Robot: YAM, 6 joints.
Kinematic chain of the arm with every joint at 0, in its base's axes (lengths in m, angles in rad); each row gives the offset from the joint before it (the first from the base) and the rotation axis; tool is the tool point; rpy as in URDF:
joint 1: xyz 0 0 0.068 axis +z
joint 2: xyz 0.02 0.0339 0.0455 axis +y
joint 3: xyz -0.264 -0.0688 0 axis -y
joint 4: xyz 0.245 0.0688 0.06 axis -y
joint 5: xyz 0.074 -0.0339 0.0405 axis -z
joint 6: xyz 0.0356 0 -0.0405 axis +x
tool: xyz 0 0 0 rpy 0 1.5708 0
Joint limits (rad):
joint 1: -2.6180..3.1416
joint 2: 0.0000..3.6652
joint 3: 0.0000..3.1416
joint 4: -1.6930..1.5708
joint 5: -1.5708..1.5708
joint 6: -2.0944..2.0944
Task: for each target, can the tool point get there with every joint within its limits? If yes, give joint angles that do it. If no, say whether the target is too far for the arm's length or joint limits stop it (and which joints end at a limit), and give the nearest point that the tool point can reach.
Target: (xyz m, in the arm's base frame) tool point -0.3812 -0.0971 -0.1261
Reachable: no: joint limits stop it (at a limit: joint 1) | nearest point -0.3812 -0.0356 -0.1261 | short by 0.061 m
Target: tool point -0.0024 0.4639 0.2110
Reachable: yes | joints 1.6468 2.2774 1.9671 -1.0340 1.1703 0.4290
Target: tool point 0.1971 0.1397 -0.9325
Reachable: no: too far | nearest point 0.2006 0.1422 -0.3803 | short by 0.552 m
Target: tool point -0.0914 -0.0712 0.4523
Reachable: yes | joints 0.4828 0.3434 1.6281 -1.3045 0.6188 -1.3511
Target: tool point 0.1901 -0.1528 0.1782
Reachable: yes | joints -0.6609 1.4752 0.8720 -0.8462 0.1123 0.8644
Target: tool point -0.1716 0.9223 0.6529
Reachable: no: too far | nearest point -0.1024 0.5502 0.4305 | short by 0.439 m
